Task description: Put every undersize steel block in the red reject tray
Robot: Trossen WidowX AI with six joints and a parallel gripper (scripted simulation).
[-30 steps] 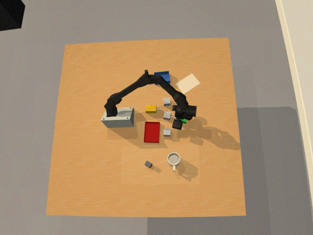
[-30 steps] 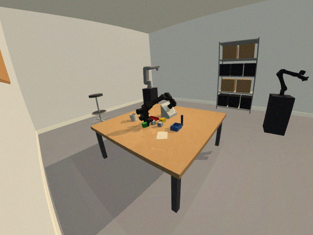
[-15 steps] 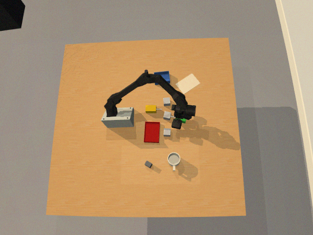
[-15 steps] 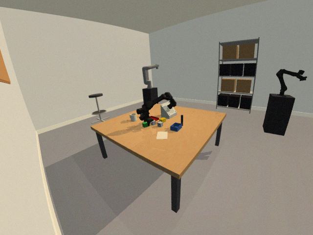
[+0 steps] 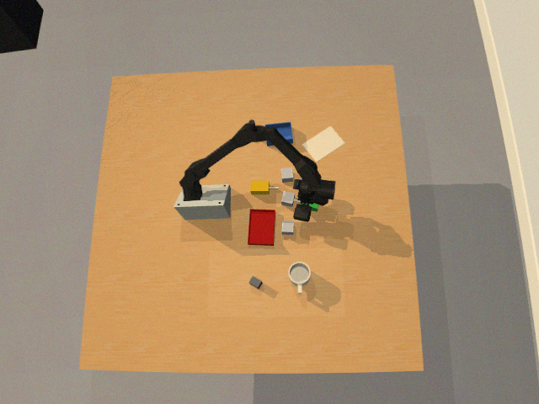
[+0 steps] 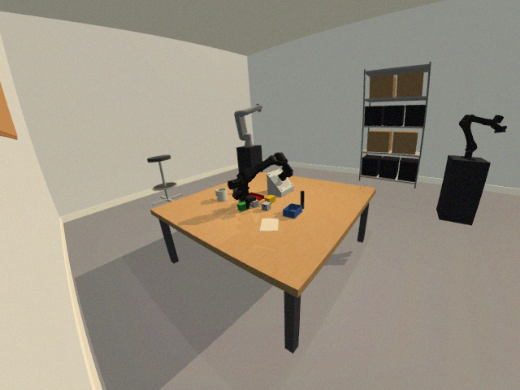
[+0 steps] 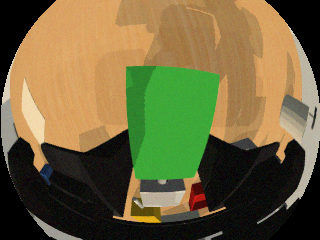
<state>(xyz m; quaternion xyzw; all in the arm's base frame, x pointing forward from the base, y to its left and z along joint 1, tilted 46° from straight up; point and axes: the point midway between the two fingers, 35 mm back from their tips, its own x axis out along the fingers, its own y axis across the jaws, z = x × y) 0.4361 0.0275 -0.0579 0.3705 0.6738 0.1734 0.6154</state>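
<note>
My gripper tip is 8 cm past the steel block, 10 cm to the left of it and 1 cm below it. Round my gripper tip: yellow gauge 15 cm behind, 8 cm to the left, 1 cm above; green GO gauge 1 cm behind, 2 cm above; red reject tray 18 cm behind, 9 cm to the right.
</note>
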